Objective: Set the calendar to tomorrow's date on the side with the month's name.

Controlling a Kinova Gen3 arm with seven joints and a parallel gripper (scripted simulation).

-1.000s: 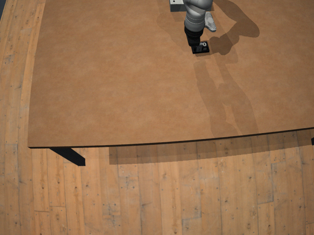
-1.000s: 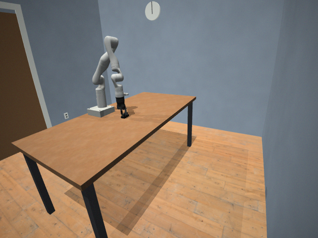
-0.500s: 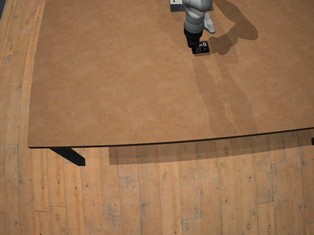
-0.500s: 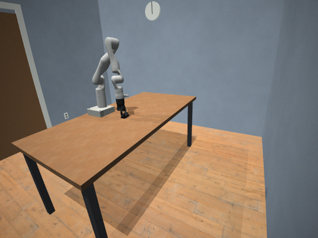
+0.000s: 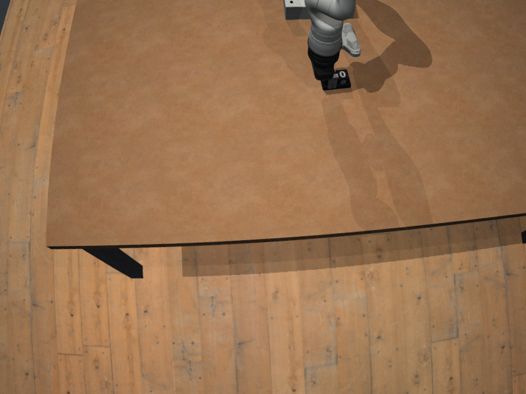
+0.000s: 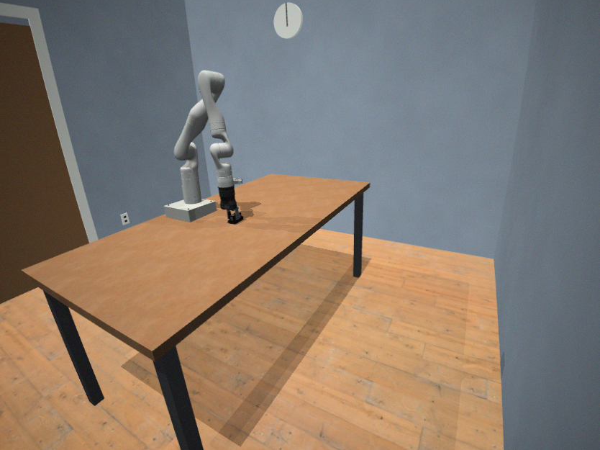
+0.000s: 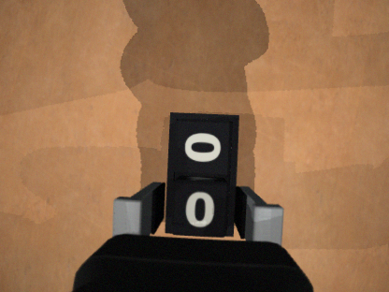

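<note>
Right now the black tray is 30 mm below my hand and 20 mm to the left of it.
</note>
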